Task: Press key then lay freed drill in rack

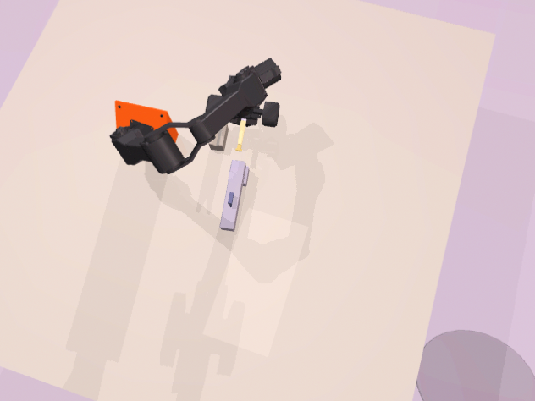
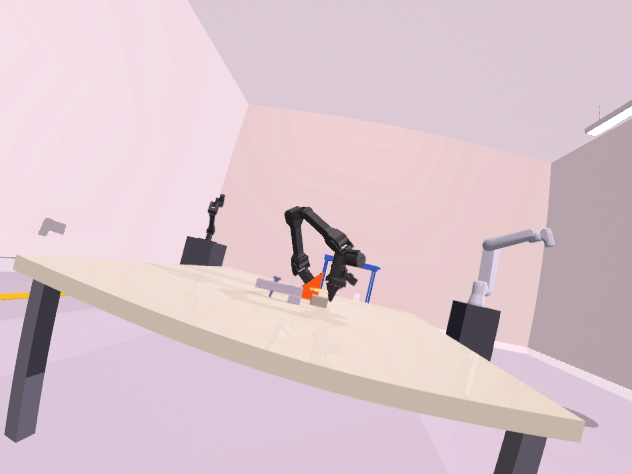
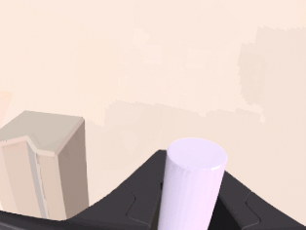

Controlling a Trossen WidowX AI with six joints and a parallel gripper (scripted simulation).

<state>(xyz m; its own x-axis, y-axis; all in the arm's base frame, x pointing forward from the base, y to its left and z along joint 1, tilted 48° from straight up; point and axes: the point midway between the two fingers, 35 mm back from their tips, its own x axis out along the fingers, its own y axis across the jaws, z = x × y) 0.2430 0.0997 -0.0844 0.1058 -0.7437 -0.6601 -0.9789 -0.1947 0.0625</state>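
Now: gripper tip 6 cm past the rack, 5 cm to the left of it and 2 cm above it. From my gripper tip the other things lie so: small blue key: 4 cm ahead, 22 cm to the right, 1 cm above.
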